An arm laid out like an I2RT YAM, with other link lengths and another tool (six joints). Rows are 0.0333 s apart.
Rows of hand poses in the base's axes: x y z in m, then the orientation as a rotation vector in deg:
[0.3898, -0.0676, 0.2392, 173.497, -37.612, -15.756]
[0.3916, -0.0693, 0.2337, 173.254, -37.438, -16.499]
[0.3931, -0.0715, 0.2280, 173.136, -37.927, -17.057]
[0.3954, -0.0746, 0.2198, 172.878, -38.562, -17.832]
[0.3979, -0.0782, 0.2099, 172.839, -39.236, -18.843]
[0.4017, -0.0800, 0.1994, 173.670, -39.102, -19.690]
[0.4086, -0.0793, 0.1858, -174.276, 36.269, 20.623]
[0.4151, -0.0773, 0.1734, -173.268, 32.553, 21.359]
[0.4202, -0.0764, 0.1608, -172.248, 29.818, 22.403]
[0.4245, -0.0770, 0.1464, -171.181, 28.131, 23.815]
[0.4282, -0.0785, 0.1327, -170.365, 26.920, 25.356]
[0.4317, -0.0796, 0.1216, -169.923, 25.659, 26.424]
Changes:
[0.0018, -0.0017, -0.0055, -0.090, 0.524, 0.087]
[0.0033, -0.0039, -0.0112, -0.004, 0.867, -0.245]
[0.0056, -0.0070, -0.0194, 0.026, 1.369, -0.682]
[0.0081, -0.0106, -0.0293, 0.330, 1.951, -1.137]
[0.0119, -0.0124, -0.0398, 1.295, 2.242, -1.020]
[0.0188, -0.0117, -0.0534, 3.238, 2.458, 0.666]
[0.0253, -0.0097, -0.0658, 5.132, 2.699, 2.720]
[0.0304, -0.0088, -0.0784, 6.759, 3.186, 4.205]
[0.0347, -0.0094, -0.0928, 8.169, 3.950, 5.047]
[0.0384, -0.0109, -0.1065, 9.213, 4.856, 5.650]
[0.0419, -0.0120, -0.1176, 9.895, 5.499, 6.363]

